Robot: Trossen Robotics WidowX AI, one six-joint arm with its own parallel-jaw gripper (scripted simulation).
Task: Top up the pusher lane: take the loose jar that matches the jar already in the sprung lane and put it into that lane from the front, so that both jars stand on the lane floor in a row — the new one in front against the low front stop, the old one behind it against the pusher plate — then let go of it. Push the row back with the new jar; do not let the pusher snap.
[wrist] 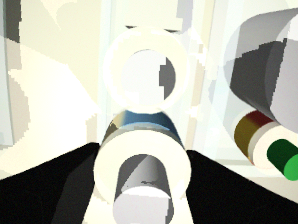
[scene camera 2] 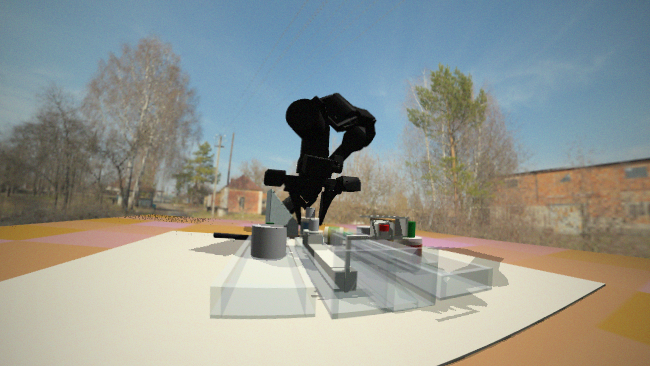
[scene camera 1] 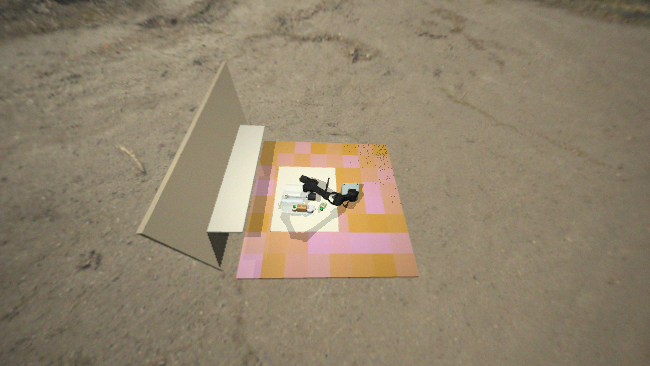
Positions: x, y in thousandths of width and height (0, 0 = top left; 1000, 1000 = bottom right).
Labels:
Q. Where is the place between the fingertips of the gripper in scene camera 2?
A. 476, 616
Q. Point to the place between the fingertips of the gripper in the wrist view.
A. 478, 699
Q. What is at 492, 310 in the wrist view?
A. A white jar.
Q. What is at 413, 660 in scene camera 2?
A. A grey cylinder.

